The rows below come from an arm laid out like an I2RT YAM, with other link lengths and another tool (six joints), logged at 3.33 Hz.
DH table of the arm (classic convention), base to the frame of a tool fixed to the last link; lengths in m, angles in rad. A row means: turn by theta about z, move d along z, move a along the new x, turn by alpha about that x. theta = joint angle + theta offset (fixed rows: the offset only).
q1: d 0.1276  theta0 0  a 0.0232  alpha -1.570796
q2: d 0  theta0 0  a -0.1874  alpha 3.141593
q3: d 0  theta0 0.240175  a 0.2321  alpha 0
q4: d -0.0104  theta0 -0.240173  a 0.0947  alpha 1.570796
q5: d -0.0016  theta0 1.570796  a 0  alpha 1.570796
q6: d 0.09  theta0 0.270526  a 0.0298  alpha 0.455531
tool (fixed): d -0.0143  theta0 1.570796  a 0  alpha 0
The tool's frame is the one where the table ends.
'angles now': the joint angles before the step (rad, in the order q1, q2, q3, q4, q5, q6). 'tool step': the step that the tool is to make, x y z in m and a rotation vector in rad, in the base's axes. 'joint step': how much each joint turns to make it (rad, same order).
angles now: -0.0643 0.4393 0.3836 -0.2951 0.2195 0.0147
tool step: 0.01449 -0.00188 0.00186 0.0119 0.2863 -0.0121
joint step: 0.0000 0.3562 0.2991 -0.2293 0.0137 0.0000
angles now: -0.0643 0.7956 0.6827 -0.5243 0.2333 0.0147
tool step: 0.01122 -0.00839 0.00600 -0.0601 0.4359 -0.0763
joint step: 0.0000 0.4467 0.4448 -0.4296 0.1156 -0.0004
